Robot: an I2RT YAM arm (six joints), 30 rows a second.
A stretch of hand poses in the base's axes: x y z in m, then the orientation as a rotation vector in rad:
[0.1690 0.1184 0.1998 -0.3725 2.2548 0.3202]
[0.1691 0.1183 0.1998 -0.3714 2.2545 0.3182]
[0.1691 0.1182 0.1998 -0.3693 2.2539 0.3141]
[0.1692 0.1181 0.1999 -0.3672 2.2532 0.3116]
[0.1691 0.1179 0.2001 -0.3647 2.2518 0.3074]
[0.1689 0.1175 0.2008 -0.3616 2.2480 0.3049]
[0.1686 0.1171 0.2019 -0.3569 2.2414 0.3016]
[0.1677 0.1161 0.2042 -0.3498 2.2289 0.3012]
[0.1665 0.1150 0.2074 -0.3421 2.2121 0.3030]
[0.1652 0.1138 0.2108 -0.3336 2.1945 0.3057]
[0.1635 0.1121 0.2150 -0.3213 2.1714 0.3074]
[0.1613 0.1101 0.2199 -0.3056 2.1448 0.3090]
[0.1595 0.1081 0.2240 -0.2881 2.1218 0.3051]
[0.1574 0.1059 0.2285 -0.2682 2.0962 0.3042]
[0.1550 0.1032 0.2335 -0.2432 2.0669 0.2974]
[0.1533 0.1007 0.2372 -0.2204 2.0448 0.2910]
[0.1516 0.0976 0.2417 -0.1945 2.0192 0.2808]
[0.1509 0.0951 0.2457 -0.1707 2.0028 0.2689]
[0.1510 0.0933 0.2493 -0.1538 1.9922 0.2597]
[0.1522 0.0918 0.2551 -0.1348 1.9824 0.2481]
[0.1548 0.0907 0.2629 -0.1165 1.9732 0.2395]
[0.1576 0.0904 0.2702 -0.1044 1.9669 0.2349]
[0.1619 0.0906 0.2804 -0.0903 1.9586 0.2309]
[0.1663 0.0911 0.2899 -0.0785 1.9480 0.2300]
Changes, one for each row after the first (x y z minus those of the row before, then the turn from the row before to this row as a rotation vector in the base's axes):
[0.0001 -0.0001 0.0000 -0.0010 -0.0007 -0.0015]
[0.0000 -0.0001 0.0000 -0.0020 -0.0014 -0.0029]
[0.0001 -0.0001 0.0001 -0.0009 -0.0012 -0.0023]
[-0.0001 -0.0002 0.0002 -0.0018 -0.0022 -0.0032]
[-0.0002 -0.0004 0.0007 0.0001 -0.0042 -0.0030]
[-0.0003 -0.0004 0.0011 0.0006 -0.0071 -0.0043]
[-0.0009 -0.0010 0.0023 0.0047 -0.0123 -0.0049]
[-0.0012 -0.0011 0.0032 0.0073 -0.0160 -0.0045]
[-0.0013 -0.0012 0.0034 0.0084 -0.0166 -0.0048]
[-0.0017 -0.0017 0.0042 0.0102 -0.0221 -0.0078]
[-0.0022 -0.0020 0.0049 0.0121 -0.0254 -0.0103]
[-0.0018 -0.0020 0.0041 0.0084 -0.0228 -0.0138]
[-0.0021 -0.0022 0.0045 0.0119 -0.0247 -0.0144]
[-0.0024 -0.0027 0.0050 0.0106 -0.0291 -0.0206]
[-0.0017 -0.0025 0.0037 0.0088 -0.0219 -0.0190]
[-0.0017 -0.0031 0.0045 0.0081 -0.0256 -0.0231]
[-0.0007 -0.0025 0.0040 0.0046 -0.0167 -0.0224]
[0.0001 -0.0018 0.0036 0.0026 -0.0108 -0.0163]
[0.0012 -0.0015 0.0058 0.0018 -0.0101 -0.0189]
[0.0026 -0.0011 0.0078 0.0035 -0.0091 -0.0171]
[0.0028 -0.0003 0.0073 0.0031 -0.0061 -0.0108]
[0.0043 0.0002 0.0102 0.0047 -0.0078 -0.0120]
[0.0044 0.0005 0.0095 0.0060 -0.0099 -0.0090]

